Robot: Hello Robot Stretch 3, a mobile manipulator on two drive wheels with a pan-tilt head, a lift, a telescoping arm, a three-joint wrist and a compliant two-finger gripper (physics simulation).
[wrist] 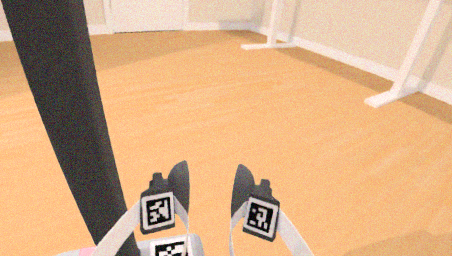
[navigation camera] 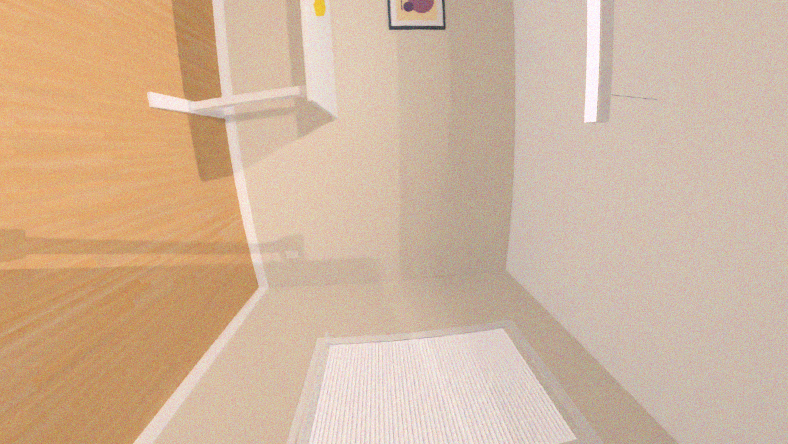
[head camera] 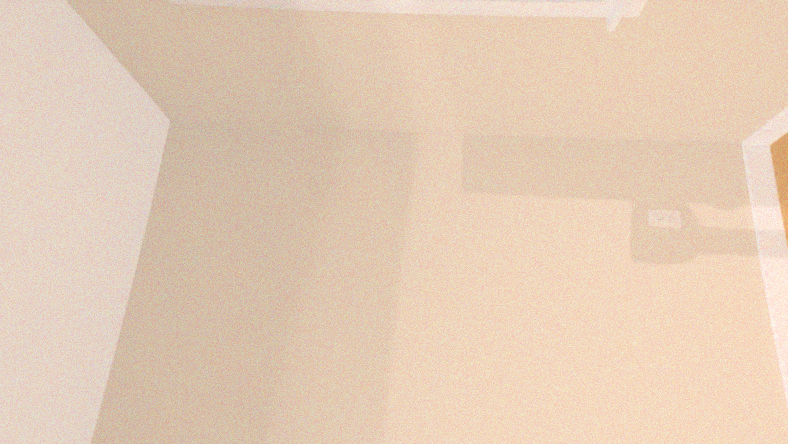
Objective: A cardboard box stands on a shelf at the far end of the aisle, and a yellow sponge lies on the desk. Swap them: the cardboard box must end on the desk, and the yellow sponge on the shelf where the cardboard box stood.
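Places are measured from the robot's base along level axes (x left, y ahead, z down), in centimetres.
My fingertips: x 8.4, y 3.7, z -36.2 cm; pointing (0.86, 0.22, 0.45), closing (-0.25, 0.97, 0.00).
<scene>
Behind a point stands the place of what it marks.
My gripper [wrist: 211,181] {x 8.3, y 3.7, z -36.2 cm} is open and empty in the wrist view, over bare wooden floor, with a square marker on each finger. A small yellow patch [navigation camera: 319,7] {x 127.9, y 118.2, z -97.8 cm}, which looks like the yellow sponge, sits at the top edge of the navigation view on a white slab [navigation camera: 318,57] that seems to be the desk. It is cut off by the frame.
The robot's dark mast [wrist: 66,105] fills the left of the wrist view. White furniture legs [wrist: 404,70] stand by the wall at the right. The navigation view shows a framed picture [navigation camera: 417,13] {x 167.9, y 164.9, z -161.9 cm}, a white bar [navigation camera: 592,62] {x 61.3, y 75.6, z -207.7 cm} on the wall and a ribbed white panel [navigation camera: 432,387] {x -80.6, y 121.9, z -145.0 cm}.
</scene>
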